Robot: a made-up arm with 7 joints.
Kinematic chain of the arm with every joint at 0, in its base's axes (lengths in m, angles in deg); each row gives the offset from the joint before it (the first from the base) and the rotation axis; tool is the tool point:
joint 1: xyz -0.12 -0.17 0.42 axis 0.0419 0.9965 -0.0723
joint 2: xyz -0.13 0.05 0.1 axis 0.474 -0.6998 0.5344
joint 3: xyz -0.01 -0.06 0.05 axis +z
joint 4: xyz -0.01 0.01 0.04 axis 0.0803 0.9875 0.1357
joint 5: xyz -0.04 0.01 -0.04 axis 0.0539 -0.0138 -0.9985
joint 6: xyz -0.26 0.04 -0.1 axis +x
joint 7: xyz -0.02 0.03 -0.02 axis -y
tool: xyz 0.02 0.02 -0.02
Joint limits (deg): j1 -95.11..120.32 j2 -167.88..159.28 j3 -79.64..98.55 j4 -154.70..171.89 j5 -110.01..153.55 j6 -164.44..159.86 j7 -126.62..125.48
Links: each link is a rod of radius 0.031 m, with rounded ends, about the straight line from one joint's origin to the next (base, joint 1, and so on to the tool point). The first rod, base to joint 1, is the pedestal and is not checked.
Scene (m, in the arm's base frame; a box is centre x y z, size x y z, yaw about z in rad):
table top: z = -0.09
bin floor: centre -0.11 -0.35 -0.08 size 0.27 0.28 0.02 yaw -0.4
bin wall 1: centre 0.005 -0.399 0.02 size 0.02 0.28 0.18 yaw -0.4
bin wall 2: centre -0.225 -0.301 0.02 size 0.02 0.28 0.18 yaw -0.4
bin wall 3: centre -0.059 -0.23 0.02 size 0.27 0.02 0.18 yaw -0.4
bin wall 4: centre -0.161 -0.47 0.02 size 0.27 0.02 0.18 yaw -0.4
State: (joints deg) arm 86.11 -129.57 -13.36 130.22 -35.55 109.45 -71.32
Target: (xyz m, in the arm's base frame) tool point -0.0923 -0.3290 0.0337
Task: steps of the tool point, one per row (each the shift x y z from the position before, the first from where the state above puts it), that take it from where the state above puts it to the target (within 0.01 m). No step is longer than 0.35 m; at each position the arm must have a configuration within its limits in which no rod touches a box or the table.
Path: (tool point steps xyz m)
1: 0.0921 0.0920 0.0593
2: 0.0677 0.0870 0.1527
3: -0.0242 0.0571 0.2128
4: -0.1435 0.0104 0.1955
5: -0.2286 -0.0392 0.0971
6: -0.2967 -0.0545 -0.0513
7: -0.1922 -0.0821 -0.2288
8: 0.0158 -0.0726 -0.2902
9: 0.2031 -0.0220 -0.1893
10: 0.2475 0.0521 0.0061
11: -0.0080 -0.0102 -0.0844
12: 0.0080 0.0102 -0.0842

